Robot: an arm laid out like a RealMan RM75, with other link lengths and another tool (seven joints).
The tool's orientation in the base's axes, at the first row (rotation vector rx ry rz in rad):
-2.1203, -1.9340, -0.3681
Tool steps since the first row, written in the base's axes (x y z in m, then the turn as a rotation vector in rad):
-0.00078, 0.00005, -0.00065, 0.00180, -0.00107, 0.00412
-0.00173, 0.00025, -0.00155, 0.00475, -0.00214, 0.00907
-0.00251, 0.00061, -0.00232, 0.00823, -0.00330, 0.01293
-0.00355, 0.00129, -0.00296, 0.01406, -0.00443, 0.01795
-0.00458, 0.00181, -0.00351, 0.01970, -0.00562, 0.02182
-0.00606, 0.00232, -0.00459, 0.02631, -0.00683, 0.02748
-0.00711, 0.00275, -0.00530, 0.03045, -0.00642, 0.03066
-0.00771, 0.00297, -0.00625, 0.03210, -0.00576, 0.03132
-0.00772, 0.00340, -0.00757, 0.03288, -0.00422, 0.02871
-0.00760, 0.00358, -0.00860, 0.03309, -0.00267, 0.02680
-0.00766, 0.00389, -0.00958, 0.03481, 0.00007, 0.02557
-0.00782, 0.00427, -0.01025, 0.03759, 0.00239, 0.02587
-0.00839, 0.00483, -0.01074, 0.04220, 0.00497, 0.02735
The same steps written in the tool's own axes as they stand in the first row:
-0.00025, -0.00077, 0.00061, 0.00059, 0.00184, -0.00420
-0.00046, -0.00173, 0.00151, 0.00158, 0.00481, -0.00915
-0.00046, -0.00253, 0.00234, 0.00214, 0.00833, -0.01311
-0.00014, -0.00361, 0.00315, 0.00335, 0.01417, -0.01809
0.00006, -0.00468, 0.00383, 0.00408, 0.01985, -0.02203
0.00003, -0.00619, 0.00499, 0.00550, 0.02647, -0.02763
0.00010, -0.00726, 0.00579, 0.00736, 0.03051, -0.03038
-0.00008, -0.00787, 0.00674, 0.00835, 0.03209, -0.03074
-0.00014, -0.00790, 0.00813, 0.00895, 0.03276, -0.02774
-0.00032, -0.00778, 0.00916, 0.00975, 0.03286, -0.02541
-0.00038, -0.00786, 0.01018, 0.01203, 0.03434, -0.02327
-0.00027, -0.00804, 0.01094, 0.01455, 0.03690, -0.02269
0.00003, -0.00865, 0.01158, 0.01788, 0.04124, -0.02310

